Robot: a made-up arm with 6 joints. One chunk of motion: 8 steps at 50 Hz.
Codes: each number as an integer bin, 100 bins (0 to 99) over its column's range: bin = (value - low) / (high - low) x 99, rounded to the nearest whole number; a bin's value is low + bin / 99 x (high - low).
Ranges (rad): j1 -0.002..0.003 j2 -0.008..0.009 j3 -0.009..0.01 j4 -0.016..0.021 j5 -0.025..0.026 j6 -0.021..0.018
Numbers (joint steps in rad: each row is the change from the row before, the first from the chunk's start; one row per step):
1: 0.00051 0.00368 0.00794 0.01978 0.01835 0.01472
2: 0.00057 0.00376 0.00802 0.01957 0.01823 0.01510
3: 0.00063 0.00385 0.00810 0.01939 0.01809 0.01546
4: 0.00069 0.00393 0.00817 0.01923 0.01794 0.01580
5: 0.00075 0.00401 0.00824 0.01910 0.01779 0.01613
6: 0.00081 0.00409 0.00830 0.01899 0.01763 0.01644
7: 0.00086 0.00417 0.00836 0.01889 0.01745 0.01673
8: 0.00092 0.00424 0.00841 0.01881 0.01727 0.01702
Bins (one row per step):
1: 50 68 88 96 84 91
2: 51 68 89 95 84 92
3: 52 69 89 95 84 93
4: 53 69 89 94 83 93
5: 54 70 90 94 83 94
6: 56 70 90 94 83 95
7: 57 71 90 93 82 96
8: 58 71 91 93 82 97

